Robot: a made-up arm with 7 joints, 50 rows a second.
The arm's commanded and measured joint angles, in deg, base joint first. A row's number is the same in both.
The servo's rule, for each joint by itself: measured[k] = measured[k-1] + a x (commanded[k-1-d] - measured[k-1]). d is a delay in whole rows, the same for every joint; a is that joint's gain. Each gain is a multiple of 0.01, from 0.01 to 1. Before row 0 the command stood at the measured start. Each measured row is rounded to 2 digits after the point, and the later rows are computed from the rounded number. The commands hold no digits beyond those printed.
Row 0, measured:
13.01 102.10 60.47 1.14 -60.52 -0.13 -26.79
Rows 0 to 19, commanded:
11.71 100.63 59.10 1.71 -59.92 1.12 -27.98
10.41 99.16 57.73 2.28 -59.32 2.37 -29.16
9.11 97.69 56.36 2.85 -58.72 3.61 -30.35
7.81 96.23 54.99 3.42 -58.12 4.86 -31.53
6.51 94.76 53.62 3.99 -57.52 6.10 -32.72
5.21 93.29 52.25 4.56 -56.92 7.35 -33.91
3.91 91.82 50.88 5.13 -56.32 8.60 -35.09
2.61 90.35 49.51 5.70 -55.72 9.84 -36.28
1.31 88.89 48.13 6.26 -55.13 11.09 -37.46
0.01 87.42 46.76 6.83 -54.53 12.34 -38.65
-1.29 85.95 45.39 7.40 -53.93 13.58 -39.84
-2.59 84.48 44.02 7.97 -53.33 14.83 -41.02
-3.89 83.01 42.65 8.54 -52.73 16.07 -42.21
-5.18 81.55 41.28 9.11 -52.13 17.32 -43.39
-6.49 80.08 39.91 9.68 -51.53 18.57 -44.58
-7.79 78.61 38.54 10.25 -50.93 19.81 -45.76
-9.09 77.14 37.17 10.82 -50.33 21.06 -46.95
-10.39 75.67 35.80 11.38 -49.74 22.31 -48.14
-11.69 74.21 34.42 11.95 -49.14 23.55 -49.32
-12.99 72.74 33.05 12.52 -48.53 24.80 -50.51
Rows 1 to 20, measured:
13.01 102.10 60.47 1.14 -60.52 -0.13 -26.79
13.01 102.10 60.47 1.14 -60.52 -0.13 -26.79
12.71 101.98 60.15 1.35 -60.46 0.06 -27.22
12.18 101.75 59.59 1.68 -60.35 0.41 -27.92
11.47 101.43 58.85 2.10 -60.19 0.89 -28.79
10.63 101.01 57.96 2.58 -59.98 1.49 -29.78
9.68 100.51 56.96 3.09 -59.73 2.18 -30.84
8.65 99.93 55.88 3.62 -59.45 2.96 -31.95
7.56 99.28 54.73 4.16 -59.14 3.81 -33.08
6.42 98.57 53.53 4.71 -58.80 4.71 -34.23
5.24 97.80 52.29 5.27 -58.43 5.67 -35.39
4.04 96.97 51.02 5.83 -58.04 6.67 -36.56
2.81 96.09 49.73 6.40 -57.63 7.71 -37.74
1.57 95.16 48.42 6.97 -57.20 8.78 -38.92
0.31 94.19 47.09 7.54 -56.75 9.87 -40.10
-0.95 93.18 45.75 8.11 -56.29 10.99 -41.28
-2.22 92.13 44.41 8.68 -55.81 12.13 -42.47
-3.50 91.05 43.06 9.25 -55.32 13.28 -43.65
-4.79 89.94 41.71 9.82 -54.82 14.45 -44.84
-6.08 88.80 40.35 10.38 -54.31 15.63 -46.03
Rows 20 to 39, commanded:
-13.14 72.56 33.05 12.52 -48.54 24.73 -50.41
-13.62 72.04 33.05 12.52 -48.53 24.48 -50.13
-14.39 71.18 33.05 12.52 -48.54 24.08 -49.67
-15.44 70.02 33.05 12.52 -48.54 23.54 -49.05
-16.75 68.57 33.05 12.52 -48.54 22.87 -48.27
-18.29 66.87 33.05 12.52 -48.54 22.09 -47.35
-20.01 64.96 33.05 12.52 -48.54 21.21 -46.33
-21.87 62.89 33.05 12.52 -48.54 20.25 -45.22
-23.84 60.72 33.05 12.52 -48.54 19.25 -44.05
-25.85 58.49 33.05 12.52 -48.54 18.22 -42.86
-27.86 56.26 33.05 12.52 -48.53 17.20 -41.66
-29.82 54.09 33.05 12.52 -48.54 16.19 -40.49
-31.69 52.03 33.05 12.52 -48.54 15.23 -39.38
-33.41 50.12 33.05 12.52 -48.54 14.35 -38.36
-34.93 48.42 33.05 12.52 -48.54 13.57 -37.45
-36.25 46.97 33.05 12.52 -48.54 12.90 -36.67
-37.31 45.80 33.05 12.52 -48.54 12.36 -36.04
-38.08 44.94 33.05 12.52 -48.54 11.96 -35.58
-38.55 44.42 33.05 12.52 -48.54 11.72 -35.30
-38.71 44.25 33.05 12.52 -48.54 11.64 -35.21
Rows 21 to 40, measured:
-7.37 87.63 38.99 10.95 -53.79 16.82 -47.21
-8.66 86.44 37.62 11.52 -53.26 18.02 -48.40
-9.69 85.33 36.57 11.88 -52.79 19.03 -49.12
-10.59 84.27 35.76 12.11 -52.36 19.85 -49.48
-11.46 83.22 35.14 12.26 -51.98 20.48 -49.55
-12.38 82.16 34.66 12.35 -51.64 20.94 -49.37
-13.39 81.07 34.29 12.41 -51.33 21.23 -48.97
-14.52 79.93 34.00 12.45 -51.05 21.36 -48.39
-15.78 78.73 33.78 12.48 -50.80 21.34 -47.65
-17.18 77.46 33.61 12.49 -50.57 21.18 -46.78
-18.71 76.12 33.48 12.50 -50.37 20.89 -45.80
-20.35 74.71 33.38 12.51 -50.19 20.49 -44.74
-22.08 73.23 33.30 12.51 -50.02 20.00 -43.63
-23.86 71.70 33.24 12.51 -49.87 19.43 -42.50
-25.66 70.13 33.20 12.51 -49.74 18.80 -41.38
-27.44 68.53 33.17 12.51 -49.62 18.13 -40.29
-29.16 66.92 33.14 12.51 -49.51 17.45 -39.27
-30.79 65.32 33.12 12.51 -49.41 16.77 -38.33
-32.29 63.76 33.10 12.51 -49.32 16.11 -37.51
-33.62 62.25 33.09 12.51 -49.24 15.49 -36.82

